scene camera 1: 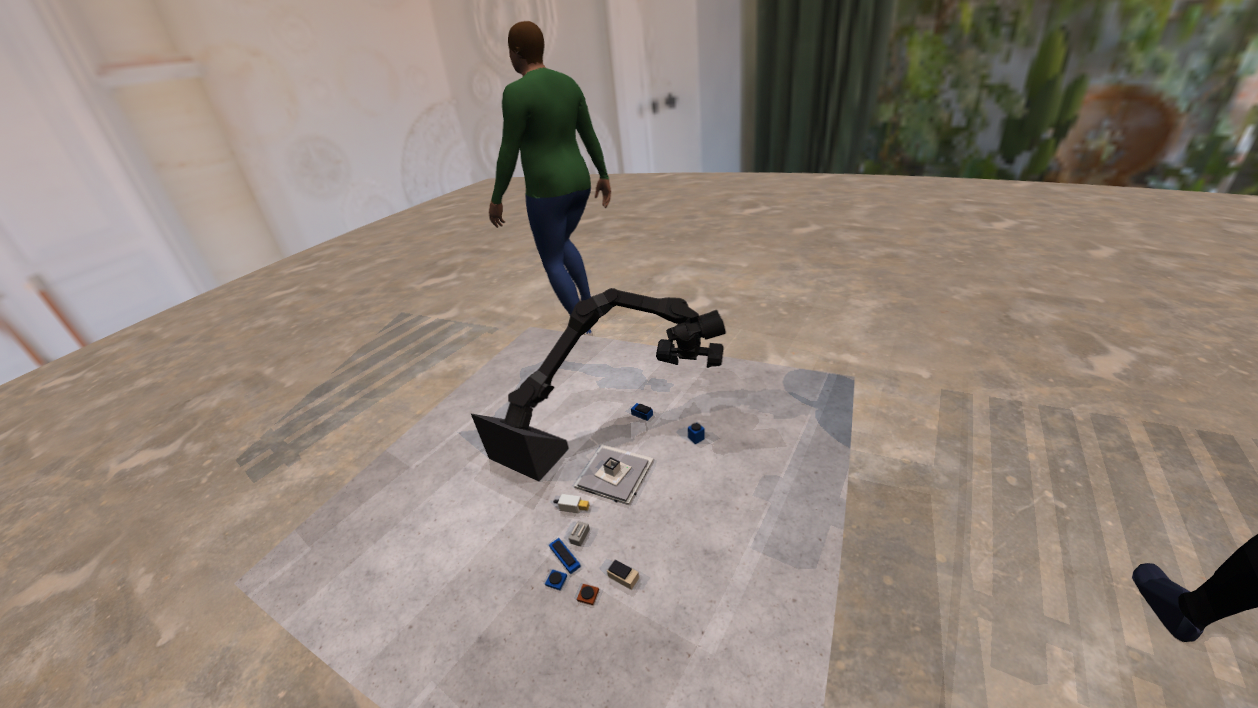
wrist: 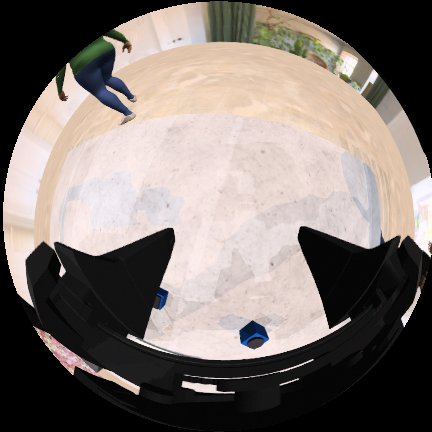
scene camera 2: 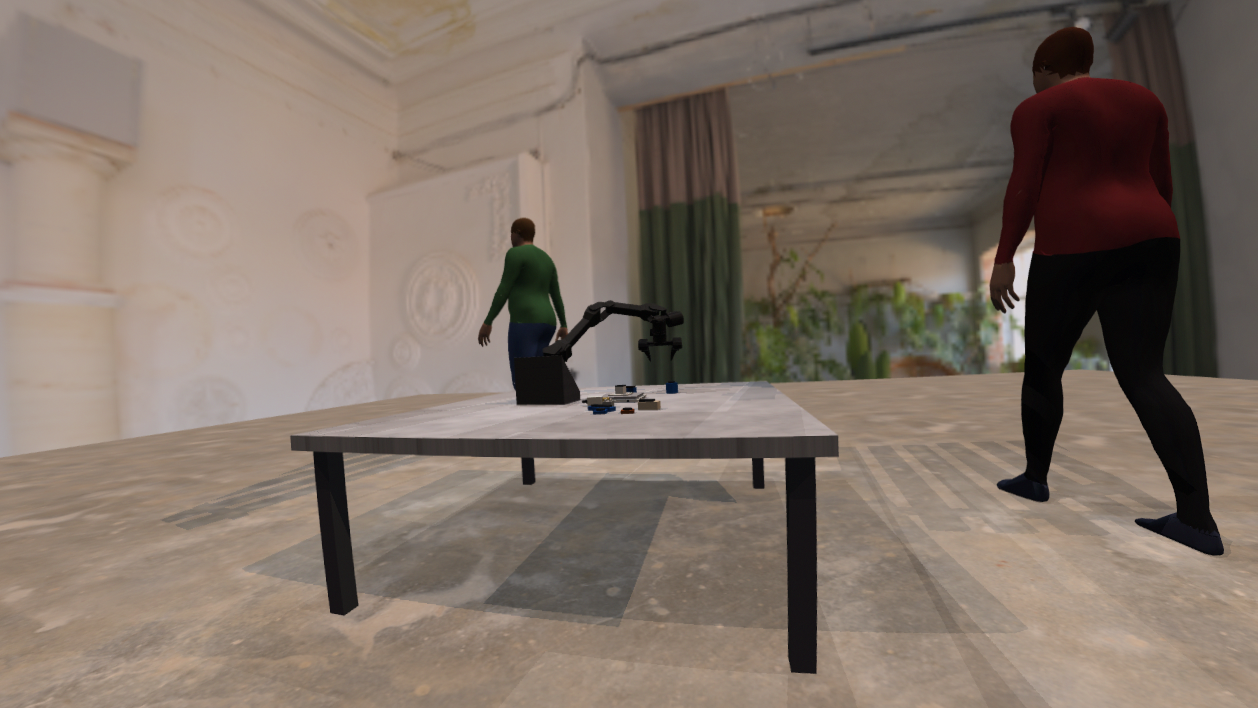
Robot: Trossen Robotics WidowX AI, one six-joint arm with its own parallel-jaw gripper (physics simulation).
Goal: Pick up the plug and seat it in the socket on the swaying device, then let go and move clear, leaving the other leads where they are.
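Observation:
A white plug-like part point(scene camera 1: 569, 502) with a yellow end and a dark end lies on the table beside the device; I take it to be the plug. The device point(scene camera 1: 626, 488) is a stack of flat grey and white plates. A small dark, open-topped square socket point(scene camera 1: 611, 464) stands on it. The socket looks empty, though its inside is small. My gripper point(scene camera 1: 691, 359) point(scene camera 2: 661, 354) point(wrist: 238, 233) is open and empty, high above the table's far part, beyond the device and well away from the plug. The plug and device cannot be made out in the wrist view.
A blue block point(scene camera 1: 641, 411) point(wrist: 160, 298) and a blue cube point(scene camera 1: 696, 432) point(wrist: 254, 335) lie beyond the device. Nearer are a grey connector point(scene camera 1: 578, 532), a long blue part point(scene camera 1: 564, 554), a blue square point(scene camera 1: 555, 579), an orange square point(scene camera 1: 588, 593) and a tan block point(scene camera 1: 623, 574). Two people stand off the table.

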